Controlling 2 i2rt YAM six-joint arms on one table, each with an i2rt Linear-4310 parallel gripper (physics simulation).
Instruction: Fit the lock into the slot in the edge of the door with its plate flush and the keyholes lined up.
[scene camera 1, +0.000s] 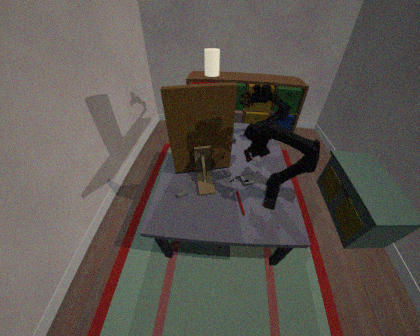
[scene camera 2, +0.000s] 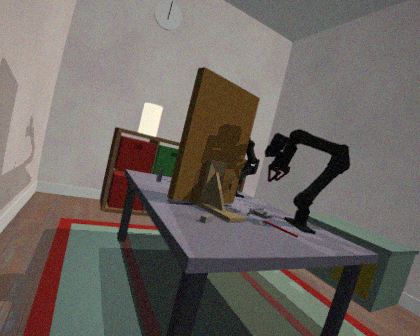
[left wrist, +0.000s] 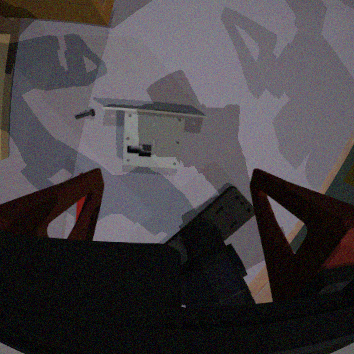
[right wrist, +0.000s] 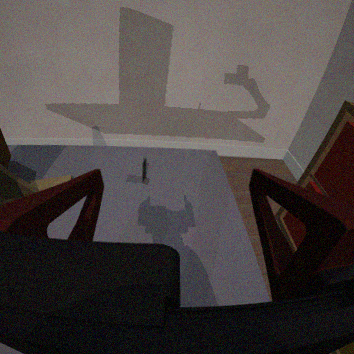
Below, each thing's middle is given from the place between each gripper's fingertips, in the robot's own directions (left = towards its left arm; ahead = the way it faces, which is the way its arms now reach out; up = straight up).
Labels:
Now: left hand 17 cm above the grey lock (left wrist: 162, 129) and 3 cm short of it. From my left hand the other things lie so: brown door (scene camera 2: 220, 117): 32 cm ahead, 12 cm above, 8 cm to the right; wooden stand (scene camera 2: 211, 199): 32 cm ahead, 8 cm to the right, 8 cm below.
Now: right hand 26 cm short of the brown door, 43 cm to the right of it and 5 cm above it. The rest, counted from my right hand: wooden stand (26 cm ahead, 43 cm to the left, 25 cm below); then grey lock (4 cm behind, 52 cm to the left, 33 cm below).

